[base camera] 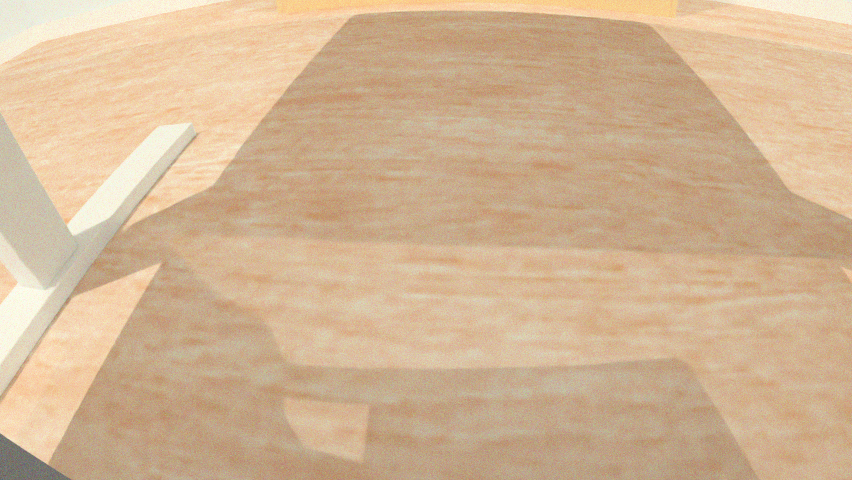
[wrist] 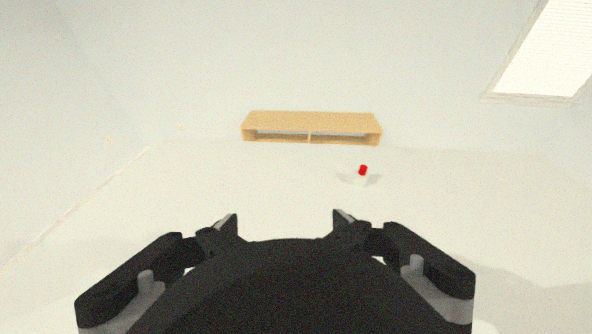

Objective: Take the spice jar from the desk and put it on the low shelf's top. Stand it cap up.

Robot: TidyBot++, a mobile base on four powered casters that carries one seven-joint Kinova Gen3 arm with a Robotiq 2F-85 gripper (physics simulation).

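Places are measured from the arm's base along level axes (x back, y right, z up), in centimetres.
Where they show: gripper, fingertip midpoint: (wrist: 285, 221).
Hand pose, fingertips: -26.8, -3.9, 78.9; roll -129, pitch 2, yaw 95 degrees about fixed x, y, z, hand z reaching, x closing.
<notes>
Things, the pixels of their top centre, and the offset from my fingertips, as dx, dy, dz. "spot": a spot on its surface instead. Level surfaces: height alone.
- spice jar, top centre: (wrist: 363, 166) -27.8, +18.6, -17.4
- white desk, surface height: dz -23.6
- white desk leg, surface spot: (base camera: 32, 208) spot: -15.2, -45.4, -107.5
- wood floor, surface height: dz -118.6
The spice jar (wrist: 361, 176), with a red cap and a pale body, stands cap up on the white desk (wrist: 240, 185) in the wrist view, a little right of the middle. My gripper (wrist: 285, 221) is open and empty; the jar is beyond its fingertips and to the right. The low shelf (wrist: 312, 121) (base camera: 476, 7) is light wood, with two open compartments below its top. It stands beyond the desk's far edge, against the wall. In the base view its lower front shows at the top edge.
In the base view a white desk leg (base camera: 32, 208) with a long foot (base camera: 134, 172) stands on the wood floor (base camera: 476, 298) at the left. A window (wrist: 545, 55) is in the wall at the upper right of the wrist view.
</notes>
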